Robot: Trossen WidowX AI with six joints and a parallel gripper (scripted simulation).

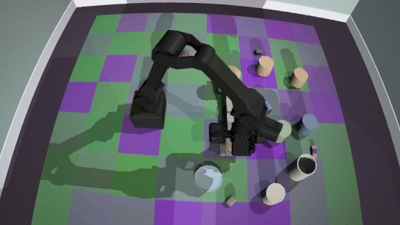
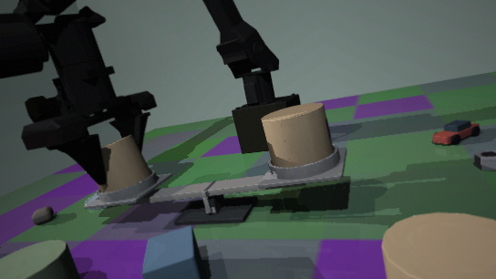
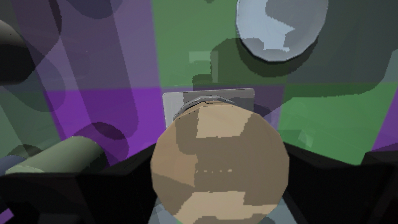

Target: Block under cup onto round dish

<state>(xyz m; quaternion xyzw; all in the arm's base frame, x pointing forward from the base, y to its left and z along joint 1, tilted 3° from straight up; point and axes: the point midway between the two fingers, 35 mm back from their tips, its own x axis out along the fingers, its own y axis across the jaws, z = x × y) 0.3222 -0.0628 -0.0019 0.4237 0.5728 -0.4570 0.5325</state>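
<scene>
My gripper tip is 10 mm above the grey-green block. From my gripper tip the other things lie so: green cylinder: 190 mm ahead, 90 mm to the left, 30 mm below; then balance: 130 mm to the left, 30 mm below, 30 mm behind; then pale blue round dish: 130 mm to the right, 70 mm below, 60 mm behind.
</scene>
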